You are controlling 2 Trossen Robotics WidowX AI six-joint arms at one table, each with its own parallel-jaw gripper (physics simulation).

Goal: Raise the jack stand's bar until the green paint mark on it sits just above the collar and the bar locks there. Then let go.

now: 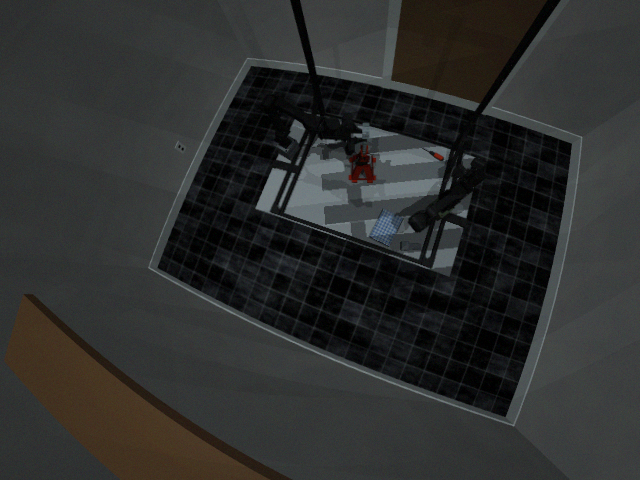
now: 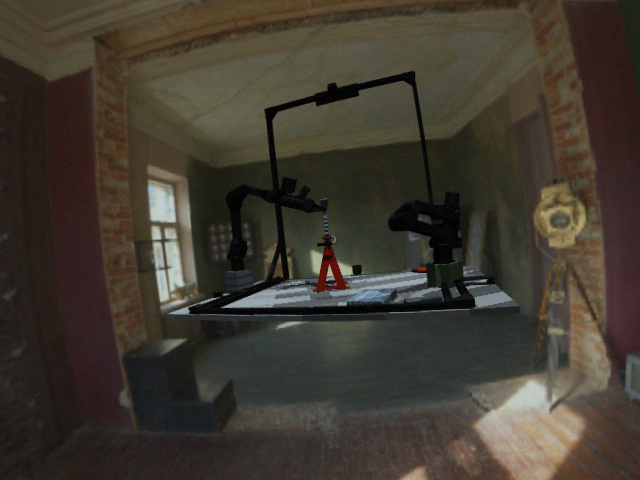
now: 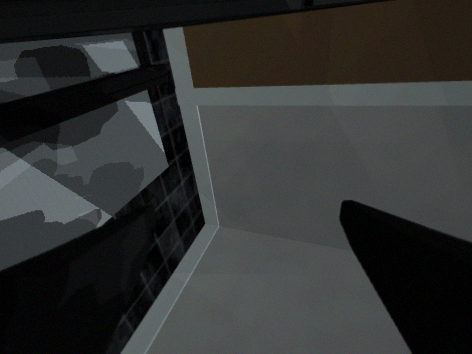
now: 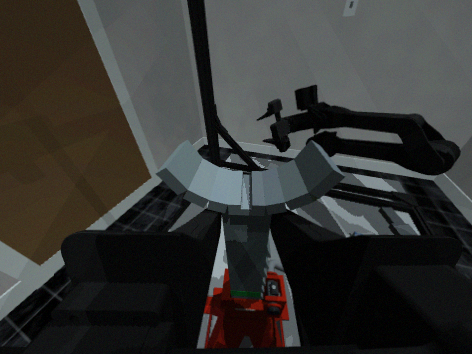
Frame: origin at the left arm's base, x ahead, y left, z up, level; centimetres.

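Seen in the pictures: left gripper, fingertip midpoint: (image 3: 247, 212) (image 4: 260, 130); right gripper, fingertip midpoint: (image 1: 366, 135) (image 2: 325, 209) (image 4: 245, 208); left arm's base, origin of the base link: (image 2: 444, 262); right arm's base, origin of the base link: (image 1: 285, 142) (image 2: 238, 270).
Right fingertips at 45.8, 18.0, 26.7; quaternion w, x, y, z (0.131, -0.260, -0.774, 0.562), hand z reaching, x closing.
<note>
Pixels of each thing's top centre, then the offset from my right fingertips to it, as dx, dy, dz. "*": a spot on its surface instead.
- curved grey saddle, surface spot: (image 4: 225, 187) * +1.3, -0.2, +2.5
- green paint mark, middle of its top: (image 4: 245, 281) +0.4, +0.7, -10.6
- blue checkered flat object, middle of its top: (image 2: 372, 294) (image 1: 386, 227) -36.4, +12.7, -32.8
- grey piece, middle of its top: (image 2: 422, 298) (image 4: 397, 220) (image 1: 411, 245) -52.9, +7.8, -33.7
- red-handled screwdriver, middle of its top: (image 2: 415, 267) (image 1: 433, 152) -17.0, -38.7, -32.7
The red jack stand (image 1: 362, 171) (image 2: 328, 254) (image 4: 245, 325) stands upright on the table. Its grey notched bar (image 2: 326, 223) (image 4: 245, 255) rises high out of the red collar, topped by a curved grey saddle (image 2: 324, 202) (image 4: 225, 187). The green paint mark (image 4: 245, 295) shows at the bar's lower end, just above the collar. My right gripper (image 2: 321, 208) (image 4: 245, 208) is shut on the bar right under the saddle. Whether the bar is locked cannot be seen. My left gripper (image 3: 247, 212) (image 4: 260, 130) is open and empty, away from the stand.
A blue checkered flat object (image 1: 386, 227) (image 2: 371, 297) lies near the table's front edge, with a grey piece (image 1: 410, 245) beside it. A red-handled screwdriver (image 1: 437, 155) lies at the back right. A small dark object (image 2: 357, 269) stands behind the stand. A black frame (image 2: 270, 139) rises over the table.
</note>
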